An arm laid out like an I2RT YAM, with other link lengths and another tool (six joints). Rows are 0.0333 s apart.
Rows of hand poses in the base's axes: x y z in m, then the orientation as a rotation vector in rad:
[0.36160, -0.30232, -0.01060, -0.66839, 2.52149, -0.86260]
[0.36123, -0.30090, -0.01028, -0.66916, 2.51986, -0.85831]
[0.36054, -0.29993, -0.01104, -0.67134, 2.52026, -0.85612]
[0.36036, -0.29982, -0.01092, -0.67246, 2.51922, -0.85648]
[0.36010, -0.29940, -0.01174, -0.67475, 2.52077, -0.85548]
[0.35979, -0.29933, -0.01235, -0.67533, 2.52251, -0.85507]
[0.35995, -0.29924, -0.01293, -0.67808, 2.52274, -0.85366]
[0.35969, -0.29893, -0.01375, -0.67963, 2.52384, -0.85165]
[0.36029, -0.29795, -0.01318, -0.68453, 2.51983, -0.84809]
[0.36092, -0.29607, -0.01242, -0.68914, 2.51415, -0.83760]
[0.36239, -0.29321, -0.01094, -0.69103, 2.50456, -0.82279]
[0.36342, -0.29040, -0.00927, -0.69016, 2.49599, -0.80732]
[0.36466, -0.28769, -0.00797, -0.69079, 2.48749, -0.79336]
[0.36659, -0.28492, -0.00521, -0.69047, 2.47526, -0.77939]
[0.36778, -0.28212, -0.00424, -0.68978, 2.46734, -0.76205]
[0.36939, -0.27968, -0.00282, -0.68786, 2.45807, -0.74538]
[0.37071, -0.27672, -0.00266, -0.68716, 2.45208, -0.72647]
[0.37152, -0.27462, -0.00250, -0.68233, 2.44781, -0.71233]
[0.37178, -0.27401, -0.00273, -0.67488, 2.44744, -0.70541]
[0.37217, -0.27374, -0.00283, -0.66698, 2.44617, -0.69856]
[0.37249, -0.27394, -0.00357, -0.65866, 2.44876, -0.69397]
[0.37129, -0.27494, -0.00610, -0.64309, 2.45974, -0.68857]
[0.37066, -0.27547, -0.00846, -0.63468, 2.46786, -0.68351]
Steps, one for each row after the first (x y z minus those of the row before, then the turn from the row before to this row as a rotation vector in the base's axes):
[-0.00037, 0.00142, 0.00032, 0.00285, -0.00142, 0.00209]
[-0.00069, 0.00097, -0.00076, 0.00114, 0.00108, 0.00158]
[-0.00018, 0.00011, 0.00012, -0.00050, -0.00041, 0.00100]
[-0.00026, 0.00042, -0.00082, 0.00031, 0.00221, 0.00090]
[-0.00031, 0.00007, -0.00061, 0.00022, 0.00171, -0.00030]
[0.00016, 0.00009, -0.00058, 0.00048, 0.00123, 0.00180]
[-0.00026, 0.00031, -0.00082, 0.00115, 0.00144, 0.00088]
[0.00060, 0.00098, 0.00057, 0.00150, -0.00170, 0.00529]
[0.00063, 0.00188, 0.00076, 0.00644, -0.00371, 0.00737]
[0.00147, 0.00286, 0.00148, 0.01000, -0.00844, 0.00841]
[0.00103, 0.00281, 0.00167, 0.01108, -0.00866, 0.00654]
[0.00124, 0.00271, 0.00130, 0.00973, -0.00785, 0.00705]
[0.00193, 0.00277, 0.00276, 0.00994, -0.01143, 0.00804]
[0.00119, 0.00280, 0.00097, 0.01249, -0.00789, 0.00687]
[0.00161, 0.00244, 0.00142, 0.01233, -0.00946, 0.00653]
[0.00132, 0.00296, 0.00016, 0.01370, -0.00607, 0.00649]
[0.00081, 0.00210, 0.00016, 0.01128, -0.00598, 0.00218]
[0.00026, 0.00061, -0.00023, 0.00673, -0.00335, -0.00268]
[0.00039, 0.00027, -0.00010, 0.00679, -0.00429, -0.00264]
[0.00032, -0.00020, -0.00074, 0.00526, -0.00094, -0.00493]
[-0.00120, -0.00100, -0.00253, 0.00752, 0.00385, -0.01233]
[-0.00063, -0.00053, -0.00236, 0.00557, 0.00404, -0.00696]

